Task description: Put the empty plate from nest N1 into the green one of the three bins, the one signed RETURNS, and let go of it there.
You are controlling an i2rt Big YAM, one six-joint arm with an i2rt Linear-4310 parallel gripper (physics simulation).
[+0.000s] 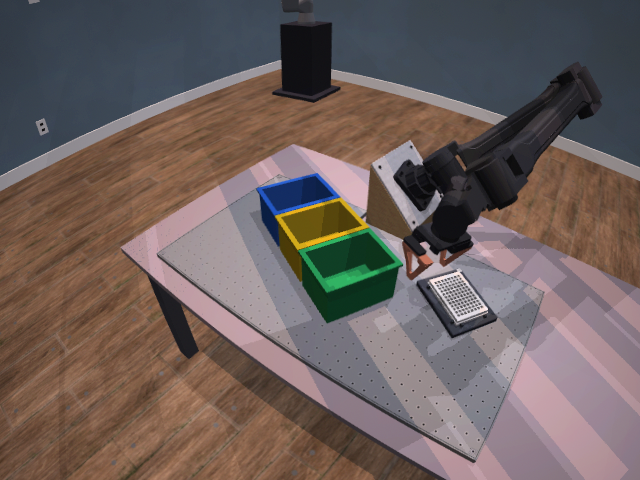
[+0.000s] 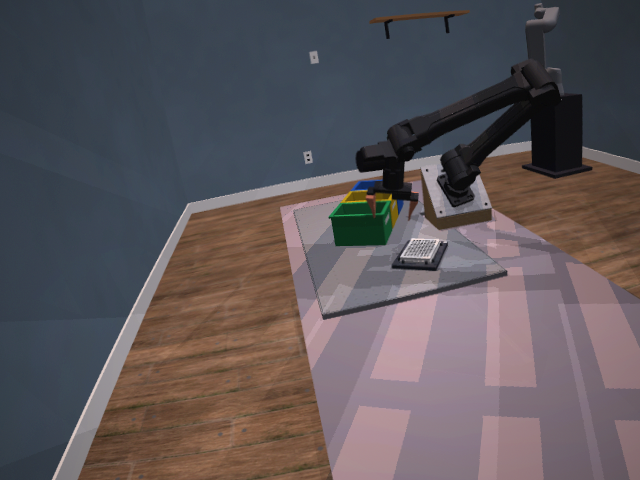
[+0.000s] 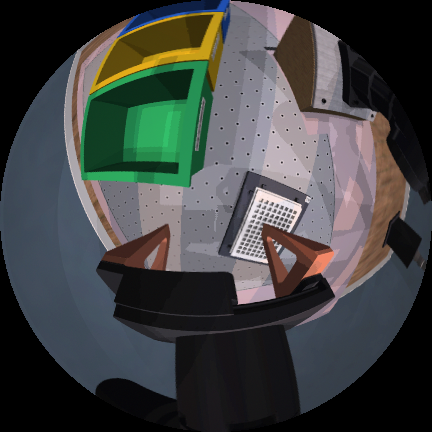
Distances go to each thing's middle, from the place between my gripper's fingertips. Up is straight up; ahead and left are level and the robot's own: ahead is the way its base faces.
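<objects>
White gridded plate (image 1: 462, 304): from my hand, 50 mm behind, 80 mm to the left, 80 mm below. Dark nest (image 1: 454, 331): from my hand, 80 mm to the left, 50 mm behind, 90 mm below.
</objects>
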